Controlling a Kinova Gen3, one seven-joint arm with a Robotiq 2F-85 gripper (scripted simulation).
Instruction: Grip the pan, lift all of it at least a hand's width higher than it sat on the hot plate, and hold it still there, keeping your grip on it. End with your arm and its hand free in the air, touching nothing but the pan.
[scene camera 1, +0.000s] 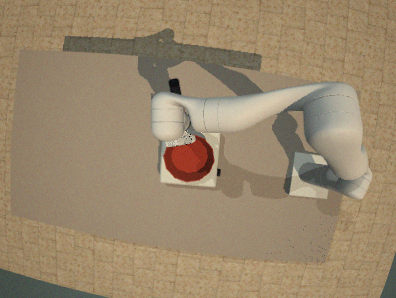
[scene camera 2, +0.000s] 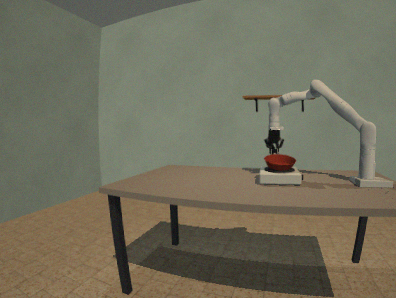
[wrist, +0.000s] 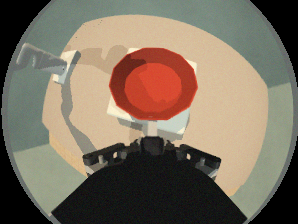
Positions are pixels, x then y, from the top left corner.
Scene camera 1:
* pan: 191, 162
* hot plate: 213, 139
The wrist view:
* gripper: 152, 142
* pan: 152, 84
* hot plate: 177, 124
